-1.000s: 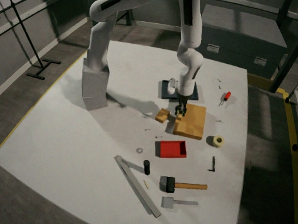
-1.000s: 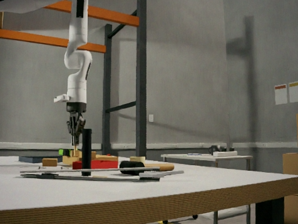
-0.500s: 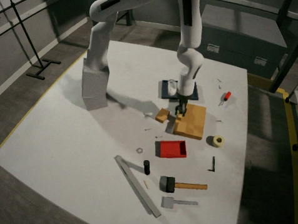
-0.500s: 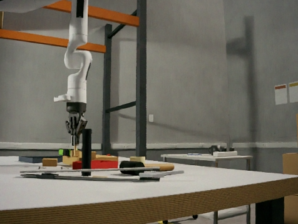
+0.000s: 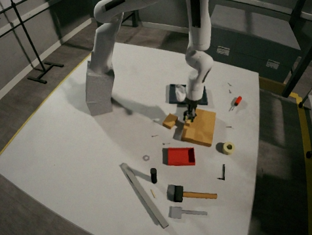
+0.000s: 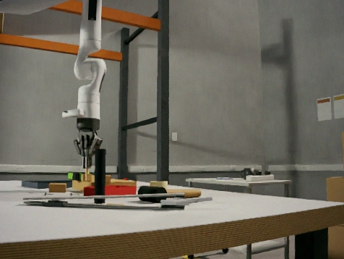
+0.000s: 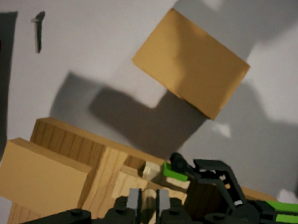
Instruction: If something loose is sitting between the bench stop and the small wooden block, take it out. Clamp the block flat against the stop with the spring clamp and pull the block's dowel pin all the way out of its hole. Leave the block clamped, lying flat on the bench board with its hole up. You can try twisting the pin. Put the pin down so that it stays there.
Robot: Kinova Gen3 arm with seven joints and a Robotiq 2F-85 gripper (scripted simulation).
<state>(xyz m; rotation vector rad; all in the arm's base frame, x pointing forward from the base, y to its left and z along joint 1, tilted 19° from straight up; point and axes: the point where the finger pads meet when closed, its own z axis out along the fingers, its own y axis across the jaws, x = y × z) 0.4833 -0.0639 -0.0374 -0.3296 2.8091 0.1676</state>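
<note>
My hand is 20 mm above the dowel pin. The rest, counted from my hand: pale wooden block (50 mm below); wooden bench board (60 mm ahead, 70 mm below); tan wooden block (90 mm behind, 10 mm to the left, 80 mm below).
</note>
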